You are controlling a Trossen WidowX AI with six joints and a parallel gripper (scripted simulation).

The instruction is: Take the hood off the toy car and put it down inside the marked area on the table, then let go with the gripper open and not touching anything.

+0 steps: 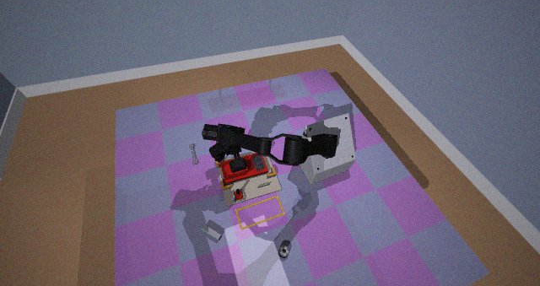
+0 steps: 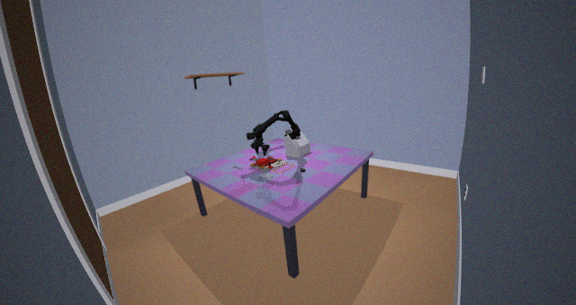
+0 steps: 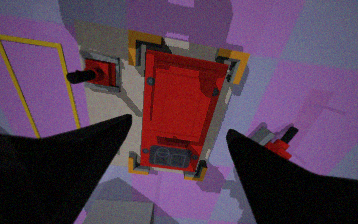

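The red hood is 6 cm below my gripper tip. The rest, counted from my gripper tip: wrench: 17 cm ahead, 15 cm to the right, 9 cm below; grey base plate: 4 cm behind, 2 cm to the left, 8 cm below.
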